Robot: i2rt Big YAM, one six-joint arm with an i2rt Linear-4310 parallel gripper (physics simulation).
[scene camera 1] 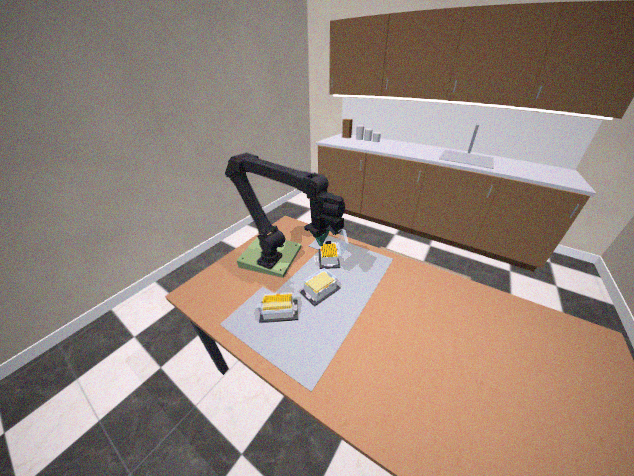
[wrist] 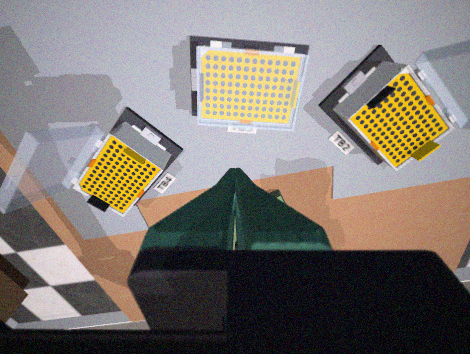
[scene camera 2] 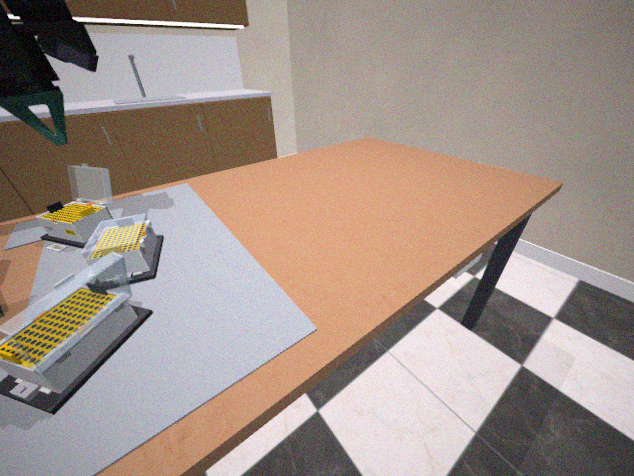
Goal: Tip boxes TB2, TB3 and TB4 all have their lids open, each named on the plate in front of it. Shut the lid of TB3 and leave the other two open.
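Places are measured from the arm's base along level axes (x right, y up, z back), in centimetres.
Pixels of known places: gripper, fingertip midpoint: [scene camera 1: 320, 245] [wrist: 235, 177] [scene camera 2: 62, 144]; arm's base, origin of the base link: [scene camera 1: 269, 259].
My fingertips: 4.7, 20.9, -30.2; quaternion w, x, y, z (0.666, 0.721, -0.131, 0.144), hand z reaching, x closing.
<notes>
Ahead of a thing's pixels: the offset from my fingertips to its top centre, as dx, dy, dz. "spot": to the spot under its first point. Level surfaces: height alone.
The middle box, TB3 by its place between the two named ones @(spot: +5.9, -16.3, -2.3) [scene camera 1: 320, 285] [scene camera 2: 121, 244] [wrist: 245, 87], has its clear lid lying flat over its yellow rack; its plate's lettering cannot be read. TB4 @(-20.5, -16.6, +3.8) [scene camera 1: 329, 254] [scene camera 2: 75, 220] [wrist: 120, 172], left in the wrist view, has its clear lid @(spot: -24.5, -13.7, -2.5) [scene camera 2: 90, 183] standing open. TB2 @(spot: +26.4, -10.9, +5.9) [scene camera 1: 277, 307] [scene camera 2: 66, 330] [wrist: 400, 120], right in the wrist view, has its clear lid [wrist: 447, 82] open outward. My gripper [scene camera 1: 321, 242] [scene camera 2: 61, 143] [wrist: 235, 177] is shut and empty, raised above the boxes on the arm-base side, apart from them.
The boxes stand on a grey mat @(dy -24.0) [scene camera 1: 317, 348] [scene camera 2: 220, 307] [wrist: 150, 30] on the wooden table @(dy -24.3) [scene camera 1: 460, 358] [scene camera 2: 358, 230]. The arm's green base plate [scene camera 1: 291, 256] is beside the mat. A kitchen counter [scene camera 1: 409, 151] stands beyond the table.
</notes>
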